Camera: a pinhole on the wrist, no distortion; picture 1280 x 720 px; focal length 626.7 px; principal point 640.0 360.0 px. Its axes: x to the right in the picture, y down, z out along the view. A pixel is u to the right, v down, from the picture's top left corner.
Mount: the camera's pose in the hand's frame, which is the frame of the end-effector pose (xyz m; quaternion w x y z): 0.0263 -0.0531 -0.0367 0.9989 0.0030 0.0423 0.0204
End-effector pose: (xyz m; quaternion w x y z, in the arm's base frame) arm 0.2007 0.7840 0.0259 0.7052 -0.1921 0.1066 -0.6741
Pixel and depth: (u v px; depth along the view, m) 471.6 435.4 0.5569
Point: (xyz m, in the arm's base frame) 0.4177 0.9293 0.4952
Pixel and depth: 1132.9 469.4 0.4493
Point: 0.4197 0.4237 0.4000
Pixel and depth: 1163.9 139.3 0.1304
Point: 0.1586 0.6465 0.1570
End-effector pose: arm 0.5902 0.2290 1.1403 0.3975 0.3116 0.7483 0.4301
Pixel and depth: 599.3 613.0 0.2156
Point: 0.7363 0.3363 1.1038
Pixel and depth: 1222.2 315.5 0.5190
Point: 0.6902 0.8174 0.7575
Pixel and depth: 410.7 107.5 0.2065
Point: 0.7373 0.2144 0.9696
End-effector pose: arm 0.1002 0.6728 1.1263 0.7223 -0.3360 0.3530 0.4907
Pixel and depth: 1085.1 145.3 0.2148
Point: 0.2981 0.8676 1.0618
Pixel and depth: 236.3 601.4 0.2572
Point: 0.0739 0.8218 1.3456
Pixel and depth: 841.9 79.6 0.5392
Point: 0.5297 1.1109 1.2068
